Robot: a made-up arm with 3 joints. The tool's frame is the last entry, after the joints. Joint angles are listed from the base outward.
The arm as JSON. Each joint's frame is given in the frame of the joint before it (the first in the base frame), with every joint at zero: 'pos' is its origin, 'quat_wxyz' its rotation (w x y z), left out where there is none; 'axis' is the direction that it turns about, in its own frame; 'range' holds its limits. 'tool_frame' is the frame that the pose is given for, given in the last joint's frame.
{
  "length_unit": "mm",
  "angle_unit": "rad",
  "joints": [
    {
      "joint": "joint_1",
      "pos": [
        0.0,
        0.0,
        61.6
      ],
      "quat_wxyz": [
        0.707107,
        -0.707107,
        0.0,
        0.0
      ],
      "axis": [
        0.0,
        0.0,
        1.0
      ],
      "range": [
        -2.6,
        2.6
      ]
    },
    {
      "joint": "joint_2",
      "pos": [
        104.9,
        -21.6,
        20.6
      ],
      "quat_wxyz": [
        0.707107,
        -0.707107,
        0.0,
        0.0
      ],
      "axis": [
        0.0,
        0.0,
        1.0
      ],
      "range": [
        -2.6,
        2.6
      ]
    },
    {
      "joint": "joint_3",
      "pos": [
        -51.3,
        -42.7,
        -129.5
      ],
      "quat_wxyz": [
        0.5,
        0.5,
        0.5,
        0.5
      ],
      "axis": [
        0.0,
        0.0,
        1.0
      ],
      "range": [
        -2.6,
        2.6
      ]
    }
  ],
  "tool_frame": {
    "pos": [
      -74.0,
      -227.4,
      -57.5
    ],
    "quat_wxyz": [
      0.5,
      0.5,
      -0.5,
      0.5
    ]
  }
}
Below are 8 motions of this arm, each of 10 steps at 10 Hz.
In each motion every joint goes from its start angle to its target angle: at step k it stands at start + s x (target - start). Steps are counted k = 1, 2, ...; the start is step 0. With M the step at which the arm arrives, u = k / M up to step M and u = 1 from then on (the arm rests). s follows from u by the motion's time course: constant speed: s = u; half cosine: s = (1 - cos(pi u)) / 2; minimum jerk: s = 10 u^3 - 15 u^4 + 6 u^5.
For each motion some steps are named. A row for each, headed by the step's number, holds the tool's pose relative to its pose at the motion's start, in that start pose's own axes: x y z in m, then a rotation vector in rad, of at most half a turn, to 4 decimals.
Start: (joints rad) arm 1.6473 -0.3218 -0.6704
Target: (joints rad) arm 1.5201 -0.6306 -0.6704
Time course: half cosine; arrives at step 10
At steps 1, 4, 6, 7, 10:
1: -0.0027 -0.0003 -0.0005 -0.0010 -0.0070 0.0041
4: -0.0369 -0.0043 -0.0091 -0.0161 -0.0983 0.0582
6: -0.0683 -0.0089 -0.0200 -0.0342 -0.1851 0.1110
7: -0.0820 -0.0112 -0.0258 -0.0435 -0.2238 0.1351
10: -0.1015 -0.0149 -0.0351 -0.0585 -0.2805 0.1711

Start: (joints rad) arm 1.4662 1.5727 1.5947
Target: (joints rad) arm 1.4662 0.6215 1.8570
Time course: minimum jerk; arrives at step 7
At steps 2, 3, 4, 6, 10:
2: 0.0269 -0.0084 0.0158 0.0379 0.1375 -0.0059
3: 0.0724 -0.0216 0.0317 0.0955 0.3492 -0.0252
4: 0.1292 -0.0379 0.0365 0.1608 0.5985 -0.0642
6: 0.2009 -0.0598 0.0197 0.2375 0.9207 -0.1410
10: 0.2055 -0.0613 0.0177 0.2422 0.9423 -0.1473

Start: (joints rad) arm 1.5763 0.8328 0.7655
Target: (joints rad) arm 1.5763 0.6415 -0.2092
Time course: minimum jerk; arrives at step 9
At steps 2, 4, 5, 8, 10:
2: 0.0007 0.0156 -0.0050 -0.0745 0.0097 0.0109
4: -0.0018 0.0743 -0.0389 -0.3865 0.0413 0.0642
5: -0.0080 0.1043 -0.0702 -0.5874 0.0532 0.1043
8: -0.0281 0.1382 -0.1422 -0.9605 0.0550 0.1887
10: -0.0289 0.1387 -0.1446 -0.9716 0.0547 0.1914

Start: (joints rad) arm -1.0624 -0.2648 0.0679
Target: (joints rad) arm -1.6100 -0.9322 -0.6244
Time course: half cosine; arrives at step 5
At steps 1, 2, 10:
1: -0.0262 0.0127 -0.0076 -0.0814 -0.0478 0.0654
2: -0.0971 0.0391 -0.0417 -0.3079 -0.1884 0.2213
10: -0.2484 0.0364 -0.2140 -0.9680 -0.6456 0.5180

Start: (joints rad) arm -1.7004 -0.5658 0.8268
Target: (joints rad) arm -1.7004 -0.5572 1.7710
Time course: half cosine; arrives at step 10
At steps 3, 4, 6, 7, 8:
3: -0.0002 -0.0452 0.0099 0.1946 -0.0014 -0.0011
4: -0.0004 -0.0766 0.0115 0.3262 -0.0025 -0.0016
6: -0.0010 -0.1450 0.0004 0.6180 -0.0052 -0.0024
7: -0.0013 -0.1743 -0.0111 0.7496 -0.0065 -0.0025
8: -0.0015 -0.1963 -0.0228 0.8540 -0.0076 -0.0025

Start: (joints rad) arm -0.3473 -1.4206 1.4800
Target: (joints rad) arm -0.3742 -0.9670 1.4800
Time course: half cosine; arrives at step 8
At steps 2, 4, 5, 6, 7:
2: -0.0117 0.0018 -0.0084 -0.0039 -0.0662 -0.0053
4: -0.0375 0.0060 -0.0319 -0.0130 -0.2262 -0.0171
5: -0.0500 0.0082 -0.0462 -0.0178 -0.3128 -0.0228
6: -0.0596 0.0100 -0.0591 -0.0218 -0.3863 -0.0273
7: -0.0656 0.0111 -0.0682 -0.0243 -0.4354 -0.0302

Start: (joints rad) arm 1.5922 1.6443 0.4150
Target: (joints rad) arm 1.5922 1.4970 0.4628
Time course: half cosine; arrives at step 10
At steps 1, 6, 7, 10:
1: -0.0001 -0.0006 0.0002 0.0012 0.0015 0.0033
6: -0.0006 -0.0168 0.0064 0.0313 0.0402 0.0876
7: -0.0004 -0.0204 0.0078 0.0379 0.0492 0.1061
10: 0.0001 -0.0256 0.0097 0.0477 0.0626 0.1334

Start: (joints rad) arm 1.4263 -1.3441 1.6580
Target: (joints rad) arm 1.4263 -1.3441 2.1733
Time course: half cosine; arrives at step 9
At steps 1, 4, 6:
1: 0.0000 -0.0035 0.0011 0.0155 0.0000 0.0000
4: 0.0000 -0.0497 0.0105 0.2129 0.0000 0.0000
6: 0.0000 -0.0912 0.0111 0.3865 0.0000 0.0000

